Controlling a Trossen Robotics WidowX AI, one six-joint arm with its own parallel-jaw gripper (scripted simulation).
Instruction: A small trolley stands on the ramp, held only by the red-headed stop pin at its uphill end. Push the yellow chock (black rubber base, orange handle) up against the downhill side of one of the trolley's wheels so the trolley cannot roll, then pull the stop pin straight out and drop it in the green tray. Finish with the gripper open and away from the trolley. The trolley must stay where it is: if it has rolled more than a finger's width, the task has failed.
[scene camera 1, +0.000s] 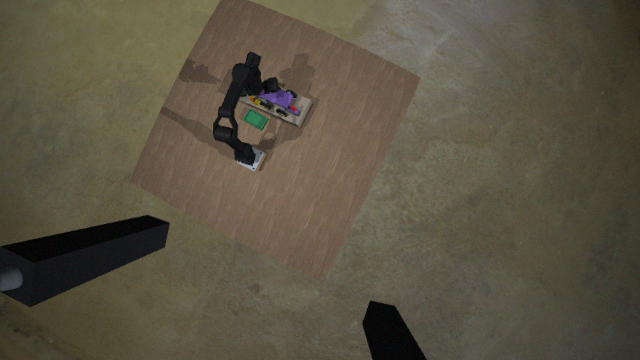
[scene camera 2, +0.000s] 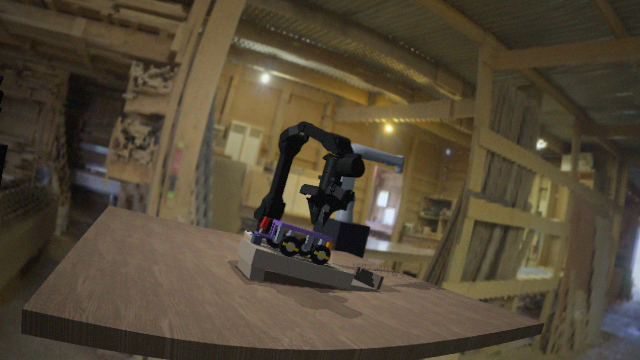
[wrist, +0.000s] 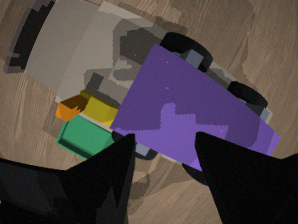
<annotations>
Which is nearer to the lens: the purple trolley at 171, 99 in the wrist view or the yellow chock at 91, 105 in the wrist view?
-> The purple trolley.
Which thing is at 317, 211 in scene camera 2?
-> My gripper.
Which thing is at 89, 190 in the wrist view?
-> My gripper.
</annotations>
